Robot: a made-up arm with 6 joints.
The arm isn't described. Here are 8 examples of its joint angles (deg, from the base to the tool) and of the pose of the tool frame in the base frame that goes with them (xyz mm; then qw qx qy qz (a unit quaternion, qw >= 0)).
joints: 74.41 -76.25 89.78 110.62 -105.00 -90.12
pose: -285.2 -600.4 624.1 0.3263 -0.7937 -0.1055 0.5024
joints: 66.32 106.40 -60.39 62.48 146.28 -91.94
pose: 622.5 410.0 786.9 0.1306 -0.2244 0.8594 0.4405
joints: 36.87 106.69 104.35 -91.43 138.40 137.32
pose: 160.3 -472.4 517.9 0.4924 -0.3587 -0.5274 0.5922
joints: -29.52 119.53 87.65 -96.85 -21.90 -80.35
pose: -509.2 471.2 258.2 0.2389 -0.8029 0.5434 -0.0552
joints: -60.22 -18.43 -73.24 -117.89 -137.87 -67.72
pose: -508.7 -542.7 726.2 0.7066 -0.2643 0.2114 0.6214
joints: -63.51 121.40 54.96 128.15 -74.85 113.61
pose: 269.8 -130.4 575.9 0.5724 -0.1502 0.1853 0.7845
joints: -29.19 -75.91 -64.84 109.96 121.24 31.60
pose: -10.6 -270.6 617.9 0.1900 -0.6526 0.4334 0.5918
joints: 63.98 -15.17 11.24 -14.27 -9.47 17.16
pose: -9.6 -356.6 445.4 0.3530 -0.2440 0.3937 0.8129
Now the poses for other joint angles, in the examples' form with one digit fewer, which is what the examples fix.
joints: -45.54 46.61 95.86 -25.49 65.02 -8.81
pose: -392 -72 385 0.255 0.865 -0.313 0.298
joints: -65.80 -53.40 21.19 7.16 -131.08 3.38
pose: 513 -181 212 0.274 -0.505 -0.616 0.539
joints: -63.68 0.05 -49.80 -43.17 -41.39 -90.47
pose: -577 -554 386 0.763 0.400 -0.003 0.508
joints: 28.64 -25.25 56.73 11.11 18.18 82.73
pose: 166 30 244 0.119 -0.363 -0.419 -0.824
